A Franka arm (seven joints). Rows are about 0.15 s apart.
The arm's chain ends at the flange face. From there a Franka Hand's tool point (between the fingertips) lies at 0.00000 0.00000 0.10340 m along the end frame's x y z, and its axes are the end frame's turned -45 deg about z.
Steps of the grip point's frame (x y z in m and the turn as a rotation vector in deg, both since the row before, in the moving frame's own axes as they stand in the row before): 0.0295, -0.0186, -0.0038, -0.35, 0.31, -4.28; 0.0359, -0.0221, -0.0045, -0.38, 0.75, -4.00; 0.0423, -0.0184, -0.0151, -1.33, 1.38, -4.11; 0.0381, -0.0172, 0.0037, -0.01, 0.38, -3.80; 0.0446, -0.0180, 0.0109, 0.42, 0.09, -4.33; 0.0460, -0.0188, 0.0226, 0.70, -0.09, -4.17; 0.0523, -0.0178, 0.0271, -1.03, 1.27, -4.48; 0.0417, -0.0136, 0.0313, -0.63, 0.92, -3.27; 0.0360, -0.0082, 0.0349, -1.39, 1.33, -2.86; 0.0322, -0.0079, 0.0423, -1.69, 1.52, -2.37; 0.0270, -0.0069, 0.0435, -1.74, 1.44, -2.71; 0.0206, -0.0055, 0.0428, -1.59, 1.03, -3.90
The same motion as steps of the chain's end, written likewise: 0.0069, -0.0340, -0.0038, -0.03, 0.47, -4.28; 0.0083, -0.0405, -0.0045, 0.26, 0.80, -4.00; 0.0134, -0.0427, -0.0150, 0.04, 1.92, -4.11; 0.0143, -0.0386, 0.0037, 0.26, 0.28, -3.80; 0.0193, -0.0436, 0.0109, 0.36, -0.23, -4.33; 0.0203, -0.0451, 0.0226, 0.43, -0.56, -4.17; 0.0215, -0.0491, 0.0271, 0.17, 1.63, -4.48; 0.0179, -0.0387, 0.0313, 0.21, 1.10, -3.27; 0.0162, -0.0312, 0.0350, -0.04, 1.92, -2.86; 0.0131, -0.0285, 0.0424, -0.12, 2.27, -2.37; 0.0101, -0.0243, 0.0436, -0.21, 2.25, -2.71; 0.0073, -0.0191, 0.0429, -0.40, 1.85, -3.90
